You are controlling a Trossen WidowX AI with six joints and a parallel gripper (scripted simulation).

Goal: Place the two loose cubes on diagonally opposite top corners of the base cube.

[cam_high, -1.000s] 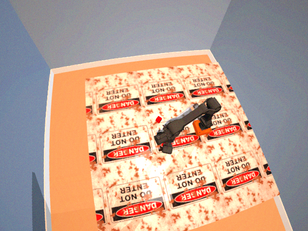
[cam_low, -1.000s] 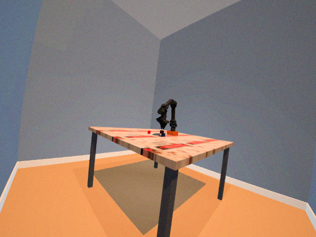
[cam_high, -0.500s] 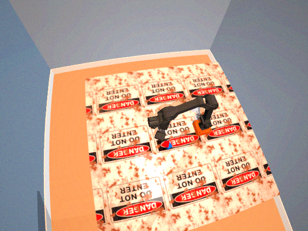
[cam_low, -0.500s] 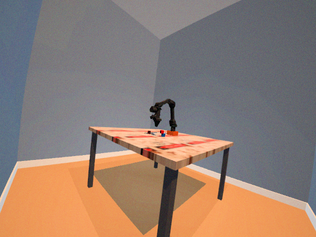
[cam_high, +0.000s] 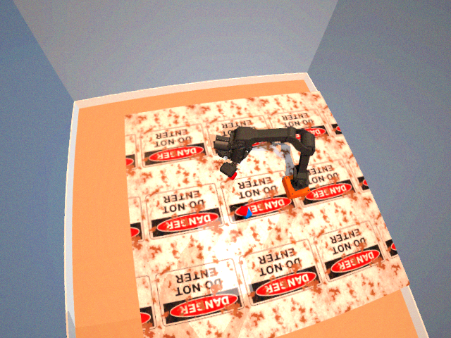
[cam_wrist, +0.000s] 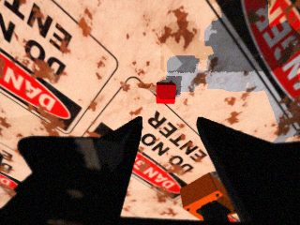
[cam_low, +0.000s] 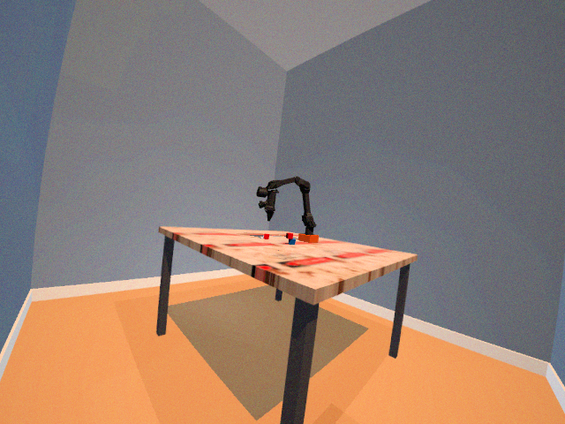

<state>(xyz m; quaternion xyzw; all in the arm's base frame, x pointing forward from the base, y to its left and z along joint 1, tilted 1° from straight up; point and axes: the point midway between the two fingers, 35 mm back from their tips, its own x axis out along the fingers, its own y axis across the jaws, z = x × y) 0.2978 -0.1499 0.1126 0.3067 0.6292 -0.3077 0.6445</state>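
Now: the blue base cube 210 mm to the left of my gripper tip and 110 mm below it.
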